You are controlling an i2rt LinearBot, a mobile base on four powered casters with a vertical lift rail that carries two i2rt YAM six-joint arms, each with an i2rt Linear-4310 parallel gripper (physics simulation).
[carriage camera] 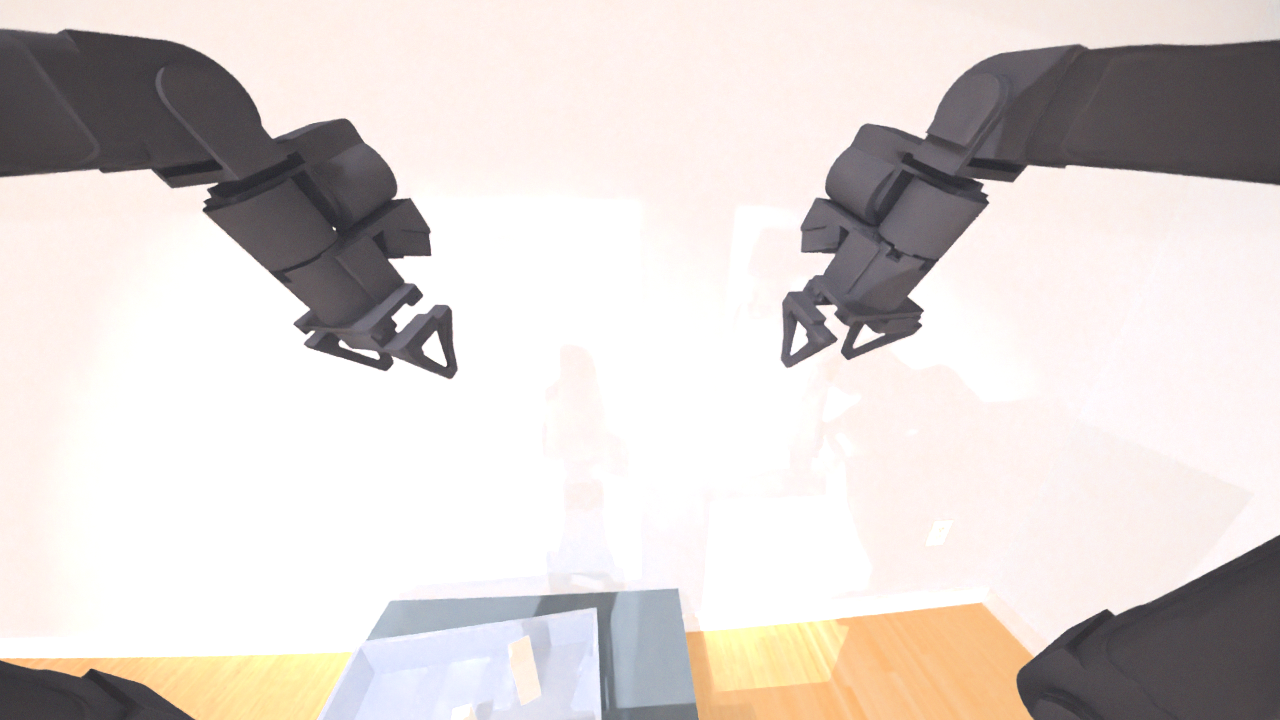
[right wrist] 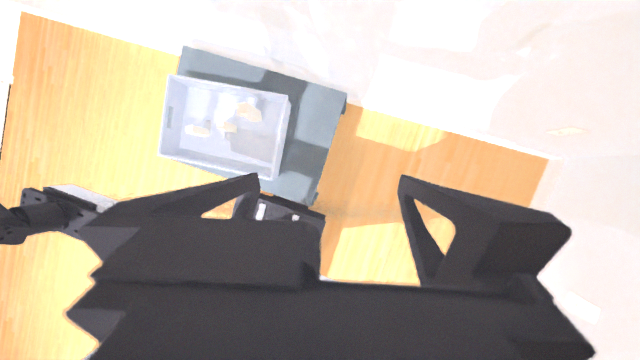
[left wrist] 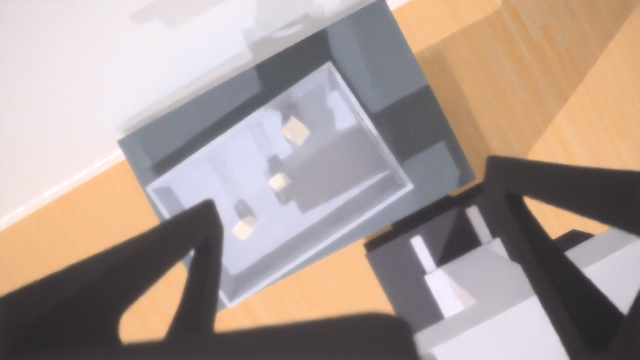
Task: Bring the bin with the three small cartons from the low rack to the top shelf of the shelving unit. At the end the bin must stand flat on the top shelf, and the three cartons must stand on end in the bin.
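Where they show: left gripper, fingertip midpoint: (carriage camera: 420,371) (left wrist: 350,193); right gripper, fingertip midpoint: (carriage camera: 815,360) (right wrist: 327,181); left arm's base at its link origin: (right wrist: 63,214).
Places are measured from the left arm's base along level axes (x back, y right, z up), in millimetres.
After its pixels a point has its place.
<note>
The pale blue-grey bin (carriage camera: 402,687) {x -420, y -259, z -657 mm} (left wrist: 300,234) {x -139, y -68, z -657 mm} (right wrist: 171,142) {x -141, y -316, z -601 mm} lies flat on the low blue-grey rack (carriage camera: 651,667) {x -439, y 378, z -660 mm} (left wrist: 410,60) {x -445, y 464, z -659 mm} (right wrist: 315,122) {x -465, y 373, z -659 mm}. Three small cream cartons stand apart on end in it: one (carriage camera: 525,669) {x -385, y 80, z -530 mm} (left wrist: 295,131) {x -399, y 69, z -492 mm} (right wrist: 249,112) {x -399, y 96, z -513 mm}, a middle one (carriage camera: 462,712) {x -314, y -36, z -535 mm} (left wrist: 279,182) {x -306, y -33, z -535 mm} (right wrist: 226,127) {x -303, y -20, z -560 mm} and a third (left wrist: 245,227) {x -242, y -170, z -533 mm} (right wrist: 197,130) {x -245, y -165, z -566 mm}. My left gripper (carriage camera: 419,369) {x -283, y 96, z 263 mm} (left wrist: 350,193) {x -283, y 96, z 263 mm} is open and empty, high above the bin. My right gripper (carriage camera: 818,360) {x -287, y 562, z 261 mm} (right wrist: 327,181) {x -287, y 562, z 261 mm} is open and empty, high and to the right of the rack. The shelving unit's top shelf is not recognisable here.
A pale wall (carriage camera: 223,447) {x -688, y -743, z -102 mm} (left wrist: 60,100) {x -692, y -357, z -371 mm} rises behind the rack. Wooden floor (carriage camera: 904,662) {x -539, y 1258, z -964 mm} (left wrist: 500,60) {x -329, y 883, z -964 mm} (right wrist: 90,115) {x -83, y -1306, z -964 mm} surrounds the rack's other sides. My dark and white base (left wrist: 480,285) {x 143, y 293, z -441 mm} (right wrist: 280,210) {x 33, y 330, z -666 mm} stands close to the rack's front edge.
</note>
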